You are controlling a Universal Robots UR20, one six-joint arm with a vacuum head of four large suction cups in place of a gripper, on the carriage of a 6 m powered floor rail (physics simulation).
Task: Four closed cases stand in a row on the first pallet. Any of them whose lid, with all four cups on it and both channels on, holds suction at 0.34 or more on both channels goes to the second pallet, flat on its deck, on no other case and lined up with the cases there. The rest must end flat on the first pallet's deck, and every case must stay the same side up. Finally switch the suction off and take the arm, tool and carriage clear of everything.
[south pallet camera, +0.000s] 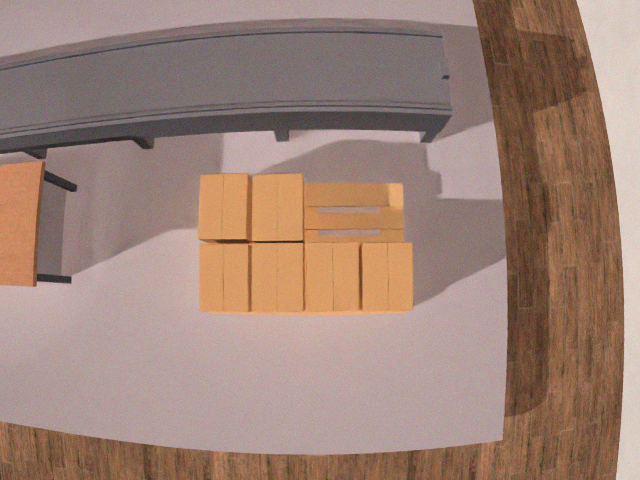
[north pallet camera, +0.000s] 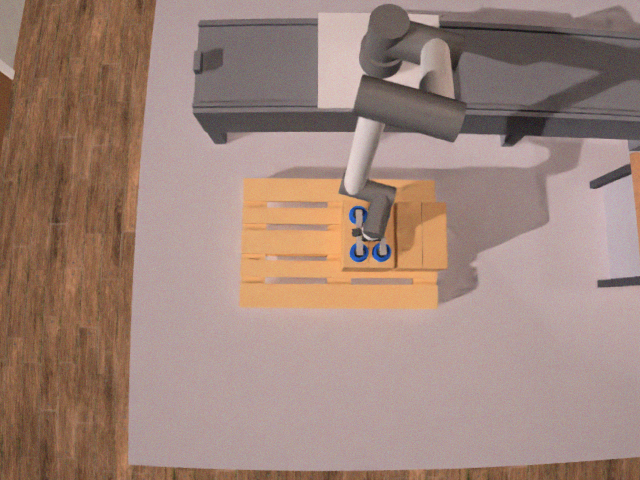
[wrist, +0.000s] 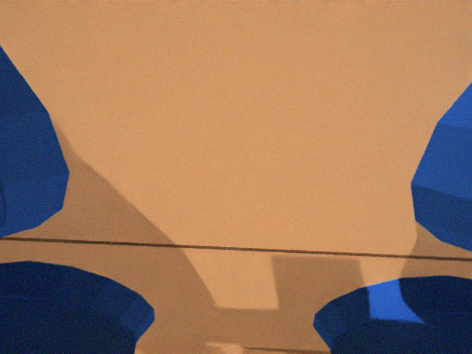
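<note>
The north pallet carries two closed cases side by side at its right. My suction head is over the left case. Three blue cups show on its lid in the north view; the arm hides the fourth. In the wrist view the cups look pressed against the lid, but whether suction is on does not show. The right case stands flat beside it. On the south pallet, a back case and its neighbour stand behind a front row of several cases.
The grey floor rail runs behind both pallets. The white carriage is behind the north pallet, with the arm reaching forward from it. A wooden table with dark legs stands between the pallets. Bare deck shows at the south pallet's back right.
</note>
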